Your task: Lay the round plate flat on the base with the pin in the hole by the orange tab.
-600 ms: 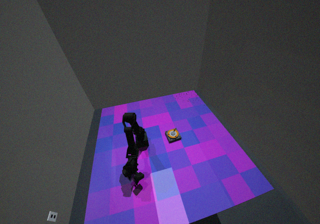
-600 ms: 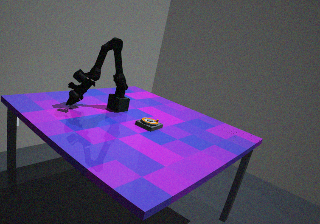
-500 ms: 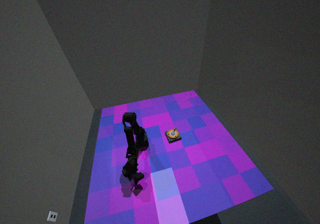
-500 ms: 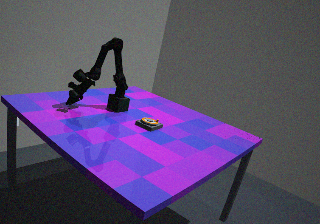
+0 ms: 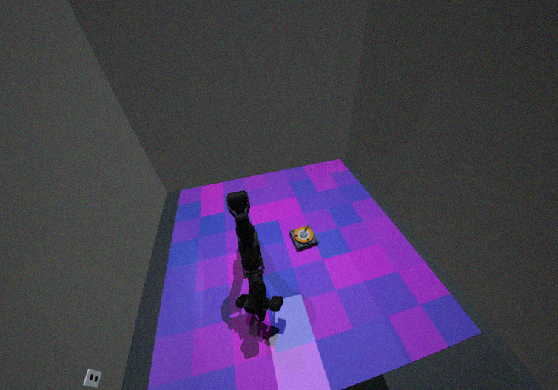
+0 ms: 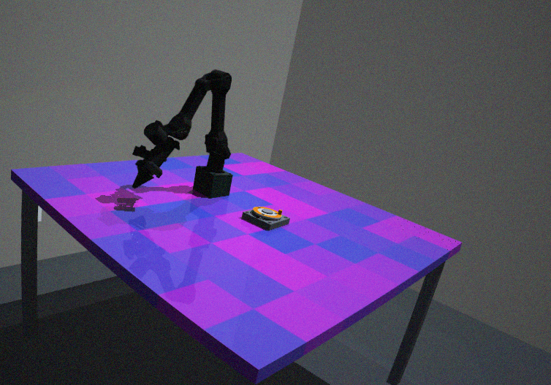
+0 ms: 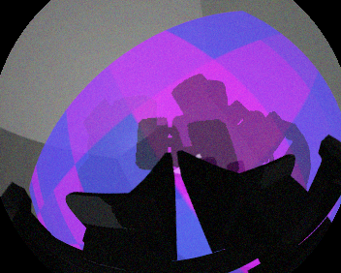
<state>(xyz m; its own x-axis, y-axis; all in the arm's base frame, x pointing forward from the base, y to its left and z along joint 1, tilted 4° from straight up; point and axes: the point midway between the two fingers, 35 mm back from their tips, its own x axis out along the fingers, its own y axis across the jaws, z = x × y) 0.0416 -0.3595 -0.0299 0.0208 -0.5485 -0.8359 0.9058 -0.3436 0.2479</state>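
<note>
Now: the base 400 mm to the left of my gripper tip, 270 mm ahead of it and 40 mm below it.
</note>
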